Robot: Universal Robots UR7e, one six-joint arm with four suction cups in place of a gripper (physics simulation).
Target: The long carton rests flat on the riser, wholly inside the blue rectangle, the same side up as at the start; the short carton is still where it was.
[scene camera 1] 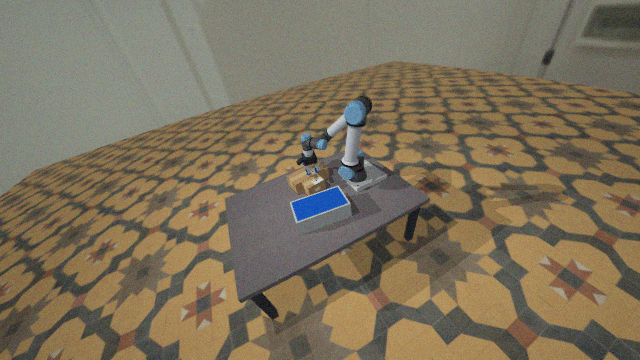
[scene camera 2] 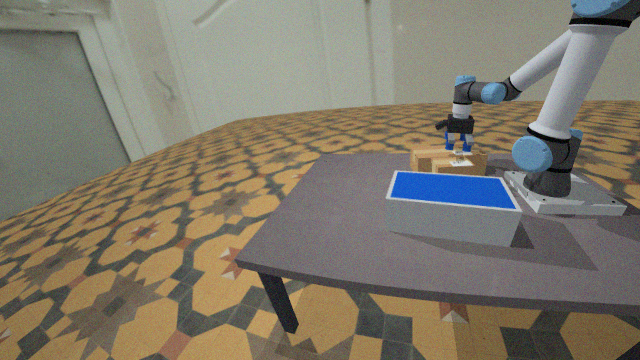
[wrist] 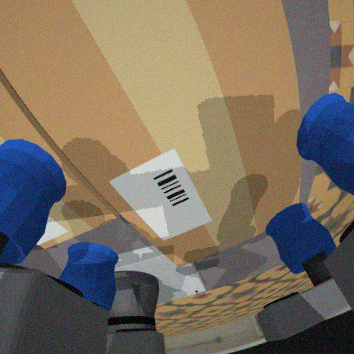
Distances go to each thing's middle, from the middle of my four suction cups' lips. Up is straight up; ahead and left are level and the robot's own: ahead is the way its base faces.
The long carton [scene camera 2: 420, 157] lies 4 cm ahead of my suction cup, 1 cm to the right of it and 10 cm below it. Round my suction cup: short carton [scene camera 2: 461, 165] 2 cm ahead, 13 cm to the left, 10 cm below; then riser [scene camera 2: 479, 209] 5 cm ahead, 39 cm to the left, 9 cm below.
